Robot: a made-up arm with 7 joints.
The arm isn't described. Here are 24 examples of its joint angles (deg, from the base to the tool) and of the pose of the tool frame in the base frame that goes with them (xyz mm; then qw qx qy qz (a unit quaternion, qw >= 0)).
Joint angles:
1: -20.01 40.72 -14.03 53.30 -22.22 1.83 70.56
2: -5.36 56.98 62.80 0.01 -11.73 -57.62 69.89
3: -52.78 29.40 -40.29 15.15 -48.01 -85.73 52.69
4: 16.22 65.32 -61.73 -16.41 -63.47 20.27 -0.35
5: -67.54 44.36 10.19 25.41 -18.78 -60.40 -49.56
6: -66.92 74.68 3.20 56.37 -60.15 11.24 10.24
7: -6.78 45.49 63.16 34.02 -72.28 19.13 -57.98
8: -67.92 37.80 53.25 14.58 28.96 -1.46 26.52
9: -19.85 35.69 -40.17 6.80 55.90 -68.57 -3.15
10: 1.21 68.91 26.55 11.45 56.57 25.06 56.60
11: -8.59 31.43 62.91 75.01 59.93 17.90 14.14
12: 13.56 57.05 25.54 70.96 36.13 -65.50 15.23
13: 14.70 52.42 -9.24 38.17 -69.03 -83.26 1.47
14: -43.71 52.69 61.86 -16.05 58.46 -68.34 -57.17
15: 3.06 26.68 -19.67 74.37 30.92 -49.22 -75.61
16: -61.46 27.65 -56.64 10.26 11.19 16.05 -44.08
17: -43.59 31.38 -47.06 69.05 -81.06 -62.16 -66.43
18: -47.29 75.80 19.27 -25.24 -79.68 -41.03 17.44
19: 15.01 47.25 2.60 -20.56 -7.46 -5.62 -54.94
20: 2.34 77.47 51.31 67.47 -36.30 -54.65 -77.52
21: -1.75 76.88 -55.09 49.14 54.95 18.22 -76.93
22: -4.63 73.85 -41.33 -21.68 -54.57 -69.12 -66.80
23: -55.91 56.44 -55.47 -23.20 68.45 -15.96 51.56
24: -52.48 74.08 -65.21 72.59 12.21 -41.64 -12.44
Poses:
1: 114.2 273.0 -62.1 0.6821 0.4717 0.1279 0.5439
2: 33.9 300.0 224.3 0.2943 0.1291 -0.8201 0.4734
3: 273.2 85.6 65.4 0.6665 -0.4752 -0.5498 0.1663
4: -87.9 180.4 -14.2 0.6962 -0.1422 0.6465 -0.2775
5: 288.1 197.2 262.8 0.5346 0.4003 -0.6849 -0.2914
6: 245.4 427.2 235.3 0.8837 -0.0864 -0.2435 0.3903
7: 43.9 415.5 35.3 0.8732 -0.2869 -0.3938 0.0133
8: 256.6 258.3 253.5 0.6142 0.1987 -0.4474 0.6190
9: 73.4 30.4 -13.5 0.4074 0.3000 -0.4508 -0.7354
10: 120.9 318.0 172.5 0.1881 0.8891 -0.2147 0.3578
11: -13.8 291.7 -109.0 0.6095 0.3754 0.6267 0.3079
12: -56.3 353.7 54.2 0.8069 0.5669 0.1307 -0.1022
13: -65.3 348.2 70.6 0.8855 0.1916 -0.3436 0.2472
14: 169.5 179.4 267.4 0.2870 0.9554 -0.0468 -0.0515
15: -86.0 141.9 -148.4 0.4392 -0.0987 0.4469 -0.7731
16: 318.0 -53.9 56.0 0.5894 0.4636 0.0116 -0.6615
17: 247.5 241.4 -37.8 0.8820 0.0032 -0.2600 -0.3930
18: 155.4 247.3 346.4 0.5716 -0.2080 -0.7823 -0.1344
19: 93.1 170.1 84.1 0.7903 0.1958 0.0767 -0.5755
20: -5.4 447.4 253.9 0.8682 0.4685 -0.0828 -0.1414
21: -10.9 428.9 35.0 0.0542 -0.3289 -0.8940 0.2995
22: 105.5 190.9 135.2 0.5527 -0.0692 -0.3519 -0.7522
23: 177.9 50.8 90.5 0.2774 0.4241 -0.8296 -0.2345
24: 222.4 376.2 110.4 0.5967 0.6687 0.2558 -0.3625
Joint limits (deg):
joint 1: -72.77..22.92
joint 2: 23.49..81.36
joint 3: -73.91..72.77
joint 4: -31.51..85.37
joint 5: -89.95..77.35
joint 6: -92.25..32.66
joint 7: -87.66..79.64
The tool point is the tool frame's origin. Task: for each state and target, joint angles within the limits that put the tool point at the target. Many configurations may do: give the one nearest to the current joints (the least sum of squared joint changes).
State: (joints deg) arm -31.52 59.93 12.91 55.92 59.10 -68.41 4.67
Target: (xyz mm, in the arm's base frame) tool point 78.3 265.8 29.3
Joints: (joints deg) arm -5.27 56.86 9.23 42.53 55.27 -81.12 5.99
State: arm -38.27 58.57 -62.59 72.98 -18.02 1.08 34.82
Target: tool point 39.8 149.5 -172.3
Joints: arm -17.18 23.49 -72.98 63.33 -17.13 7.42 24.01
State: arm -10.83 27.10 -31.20 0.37 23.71 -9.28 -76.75
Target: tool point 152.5 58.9 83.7
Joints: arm -13.00 40.43 -14.60 -20.74 18.53 -15.76 -73.38
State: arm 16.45 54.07 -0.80 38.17 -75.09 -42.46 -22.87
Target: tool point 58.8 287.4 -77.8
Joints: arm -6.47 35.74 -7.84 37.23 -77.87 -33.75 -24.48
